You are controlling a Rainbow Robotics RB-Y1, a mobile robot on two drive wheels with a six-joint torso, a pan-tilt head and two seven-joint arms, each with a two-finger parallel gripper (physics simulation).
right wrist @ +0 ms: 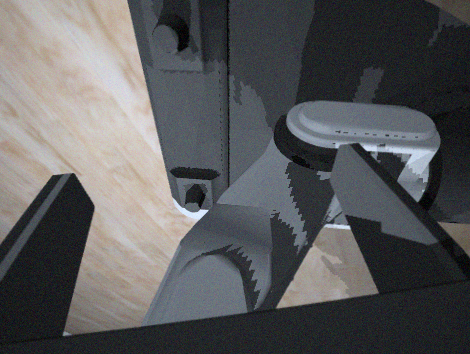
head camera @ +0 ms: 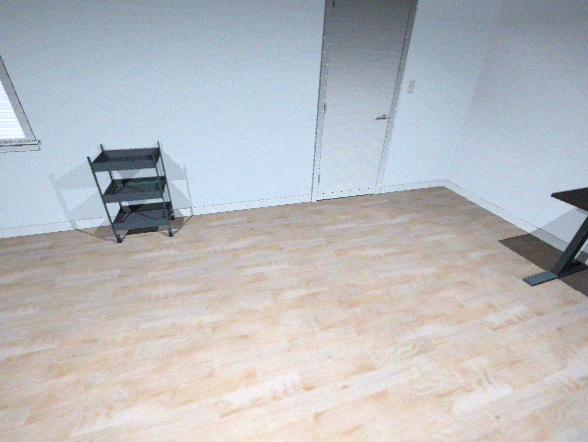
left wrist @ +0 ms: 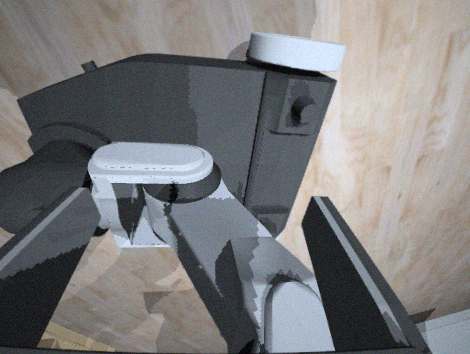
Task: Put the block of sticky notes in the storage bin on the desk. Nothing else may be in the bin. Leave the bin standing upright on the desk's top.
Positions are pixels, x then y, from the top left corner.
A dark three-tier cart (head camera: pixel 137 216) is 2.96 m from the lens. A white door (head camera: pixel 363 58): 3.09 m from the lens.
